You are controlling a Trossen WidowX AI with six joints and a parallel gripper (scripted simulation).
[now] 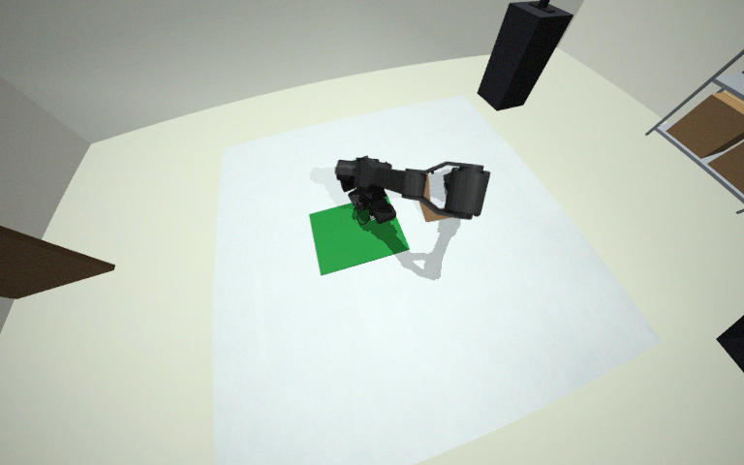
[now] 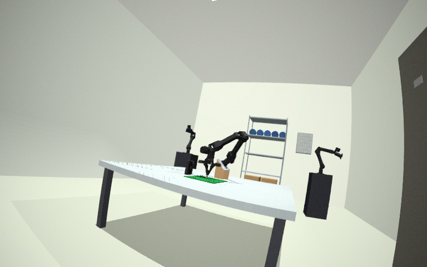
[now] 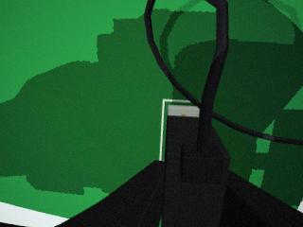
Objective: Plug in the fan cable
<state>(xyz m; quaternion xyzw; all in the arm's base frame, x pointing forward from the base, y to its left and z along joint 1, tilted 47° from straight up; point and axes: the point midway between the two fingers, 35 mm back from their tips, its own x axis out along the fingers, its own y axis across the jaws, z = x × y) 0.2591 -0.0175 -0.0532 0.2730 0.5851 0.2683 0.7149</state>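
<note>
My gripper tip is 8 cm short of the green board, 3 cm to the right of it and 5 cm above it. Also, from my gripper tip: black plug: 1 cm ahead, 1 cm above; then black fan: 2 cm ahead, 16 cm to the right, 2 cm above.
</note>
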